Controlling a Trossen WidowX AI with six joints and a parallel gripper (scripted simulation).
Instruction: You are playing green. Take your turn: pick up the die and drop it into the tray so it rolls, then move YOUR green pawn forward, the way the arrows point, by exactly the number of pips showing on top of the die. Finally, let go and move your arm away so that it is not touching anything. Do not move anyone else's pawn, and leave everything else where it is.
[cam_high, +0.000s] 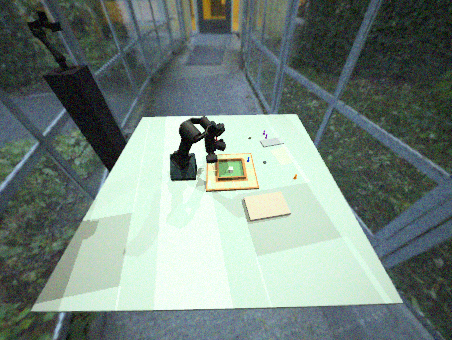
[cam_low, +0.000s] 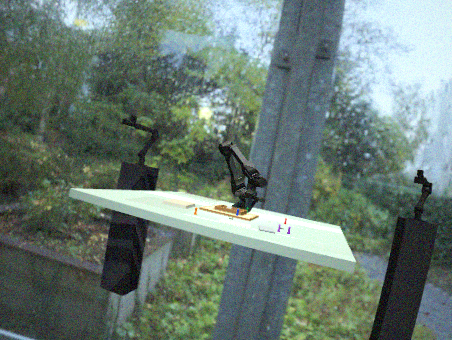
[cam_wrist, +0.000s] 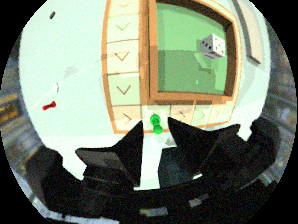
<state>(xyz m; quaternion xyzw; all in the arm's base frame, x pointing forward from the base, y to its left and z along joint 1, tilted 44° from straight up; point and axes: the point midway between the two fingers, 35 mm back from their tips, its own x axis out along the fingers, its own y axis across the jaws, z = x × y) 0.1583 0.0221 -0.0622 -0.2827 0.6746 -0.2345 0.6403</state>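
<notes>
Now: gripper tip right at the green pawn. Also, from my gripper tip: red pawn 240 mm to the left, 30 mm ahead, 10 mm below; then die 110 mm ahead, 80 mm to the right; then blue pawn 220 mm ahead, 10 mm to the right.
</notes>
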